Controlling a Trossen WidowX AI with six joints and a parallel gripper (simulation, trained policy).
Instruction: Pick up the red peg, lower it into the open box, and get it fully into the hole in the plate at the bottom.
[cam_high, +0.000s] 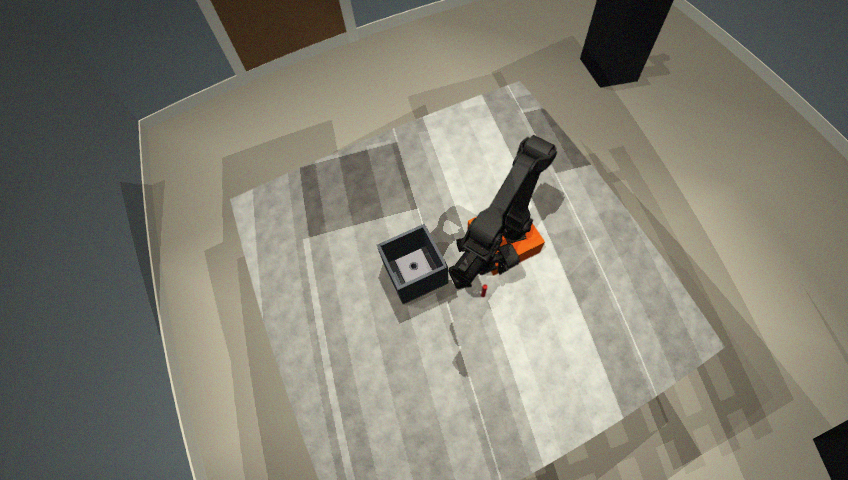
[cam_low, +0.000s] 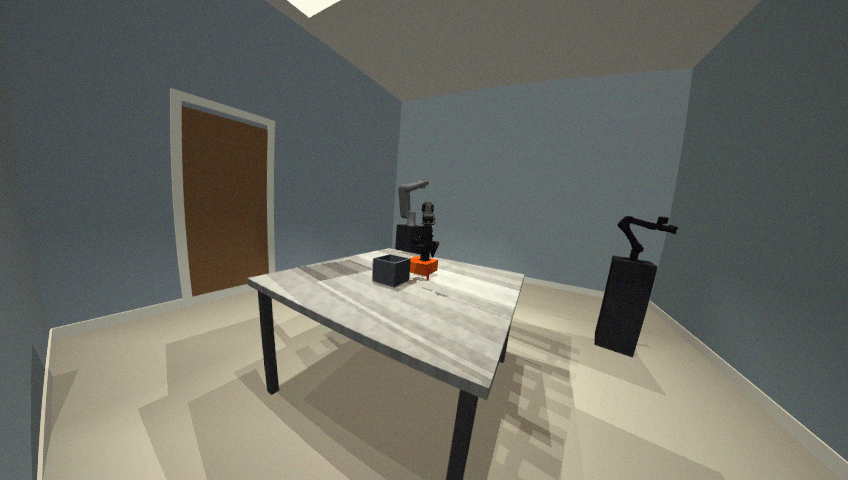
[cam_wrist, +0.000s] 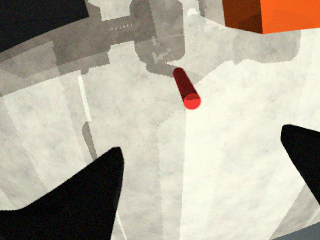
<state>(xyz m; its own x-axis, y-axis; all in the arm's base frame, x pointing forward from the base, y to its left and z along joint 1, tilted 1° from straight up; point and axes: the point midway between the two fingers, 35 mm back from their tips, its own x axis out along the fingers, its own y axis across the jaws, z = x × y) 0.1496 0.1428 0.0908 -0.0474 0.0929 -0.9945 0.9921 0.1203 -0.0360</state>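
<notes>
My gripper tip is now 10 cm above the red peg. Also, from my gripper tip: pale plate: 18 cm ahead, 13 cm to the right, 9 cm below.
</notes>
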